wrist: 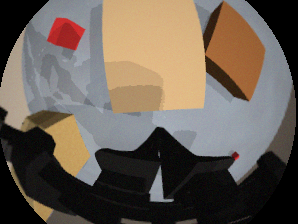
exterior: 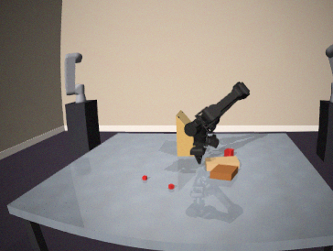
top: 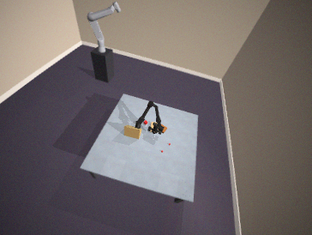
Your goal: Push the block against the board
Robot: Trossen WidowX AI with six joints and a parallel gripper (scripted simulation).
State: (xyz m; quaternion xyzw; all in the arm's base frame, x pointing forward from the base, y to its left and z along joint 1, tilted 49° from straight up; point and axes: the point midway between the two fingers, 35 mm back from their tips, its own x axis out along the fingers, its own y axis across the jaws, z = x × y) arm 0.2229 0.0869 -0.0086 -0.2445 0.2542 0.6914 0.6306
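Now: gripper tip 17 cm past the red cube and 14 cm to the right of it. Also, from my gripper tip: tan board 11 cm to the left, 2 cm behind; brown square block 13 cm to the left, 9 cm ahead.
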